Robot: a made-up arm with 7 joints.
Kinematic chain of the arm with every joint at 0, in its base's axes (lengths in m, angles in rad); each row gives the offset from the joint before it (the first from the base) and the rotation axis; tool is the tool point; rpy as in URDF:
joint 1: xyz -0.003 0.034 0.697 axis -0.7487 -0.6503 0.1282
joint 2: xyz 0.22 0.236 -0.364 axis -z
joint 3: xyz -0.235 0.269 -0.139 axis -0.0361 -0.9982 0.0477
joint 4: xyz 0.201 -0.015 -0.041 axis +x
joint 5: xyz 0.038 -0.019 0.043 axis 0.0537 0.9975 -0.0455
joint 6: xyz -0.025 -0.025 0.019 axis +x
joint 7: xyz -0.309 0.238 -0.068 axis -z
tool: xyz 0.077 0.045 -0.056 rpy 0 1.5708 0
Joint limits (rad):
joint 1: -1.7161..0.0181
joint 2: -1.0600..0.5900
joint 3: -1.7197..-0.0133
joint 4: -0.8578..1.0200
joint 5: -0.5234..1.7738
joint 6: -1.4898..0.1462
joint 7: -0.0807..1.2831
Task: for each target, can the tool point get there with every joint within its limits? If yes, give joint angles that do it. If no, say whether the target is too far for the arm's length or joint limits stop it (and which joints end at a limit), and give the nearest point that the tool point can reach.
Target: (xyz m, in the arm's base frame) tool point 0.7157 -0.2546 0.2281
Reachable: no: joint limits stop it (at a limit: joint 1, joint 2, joint 4, joint 5, joint 6, joint 7) | nearest point 0.2135 0.0172 0.2028 | short by 0.572 m
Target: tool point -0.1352 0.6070 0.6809
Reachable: yes | joints -0.5776 -0.4443 -0.1975 0.1762 1.2526 -0.3392 0.4208
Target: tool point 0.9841 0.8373 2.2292
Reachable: no: too far | nearest point 0.3216 0.8637 1.3946 | short by 1.066 m
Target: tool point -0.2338 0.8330 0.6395
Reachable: yes | joints -0.7230 -0.0940 -0.9654 0.1667 0.0896 -0.2909 0.7480
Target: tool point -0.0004 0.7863 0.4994
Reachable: yes | joints -0.5129 0.4033 -0.5694 0.7267 0.4888 -0.5222 1.1499
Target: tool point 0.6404 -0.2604 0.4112
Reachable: no: joint limits stop it (at a limit: joint 1, joint 2, joint 3, joint 5, joint 6, joint 7) | nearest point 0.2025 0.0127 0.2566 | short by 0.539 m
